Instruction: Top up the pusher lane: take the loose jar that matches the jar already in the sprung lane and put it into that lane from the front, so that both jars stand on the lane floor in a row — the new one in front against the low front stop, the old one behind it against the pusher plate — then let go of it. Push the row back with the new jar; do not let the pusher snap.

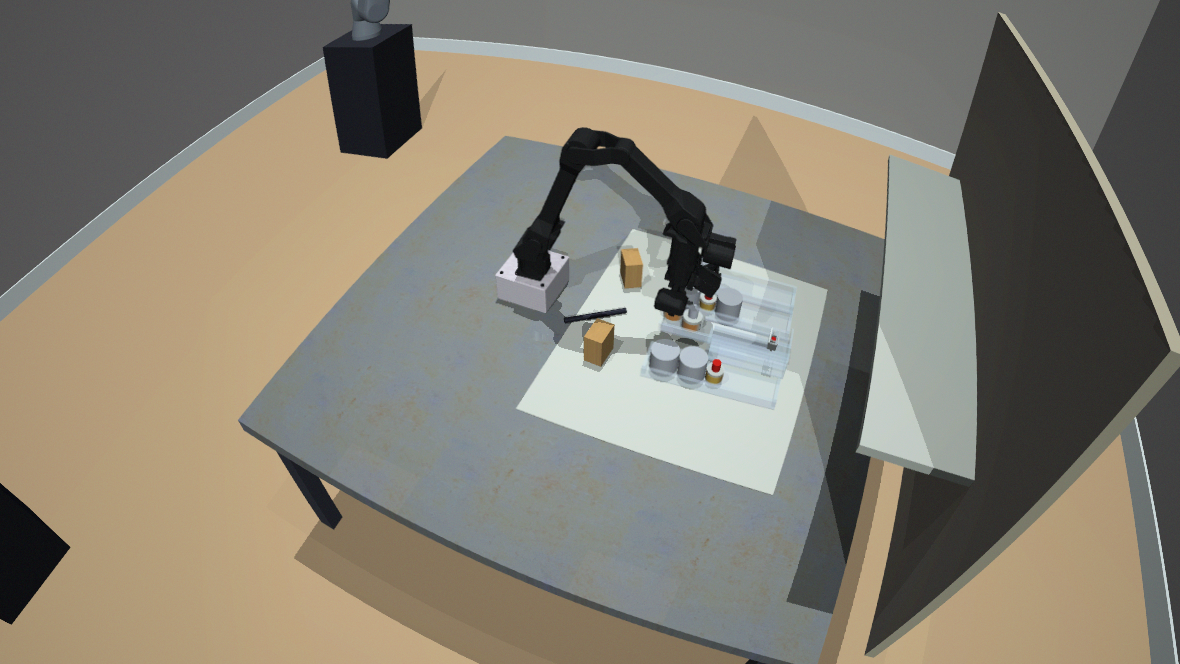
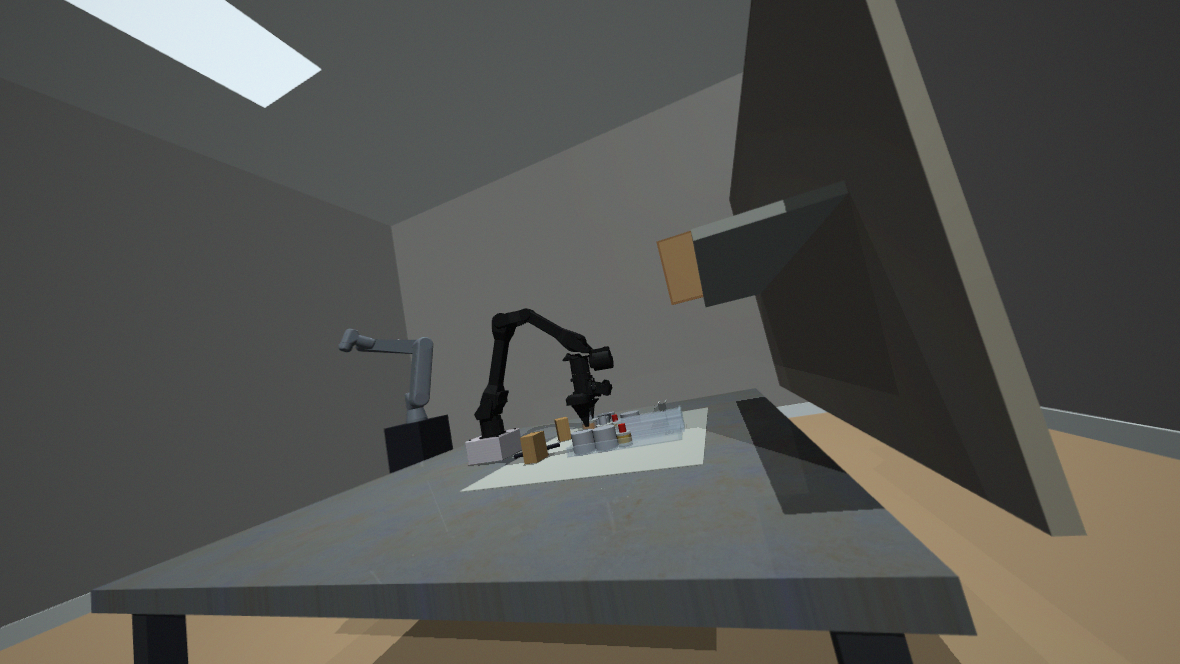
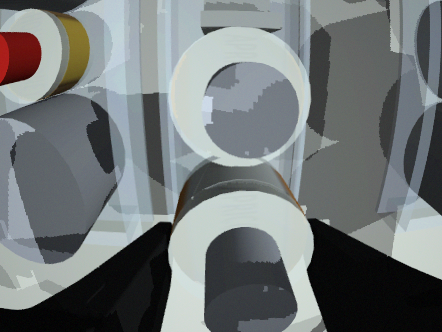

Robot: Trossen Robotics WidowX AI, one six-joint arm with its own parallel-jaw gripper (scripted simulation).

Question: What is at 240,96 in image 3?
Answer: A jar.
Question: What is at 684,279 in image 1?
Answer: My gripper.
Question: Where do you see a clear rack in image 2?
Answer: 673,416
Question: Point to a jar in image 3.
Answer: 240,241
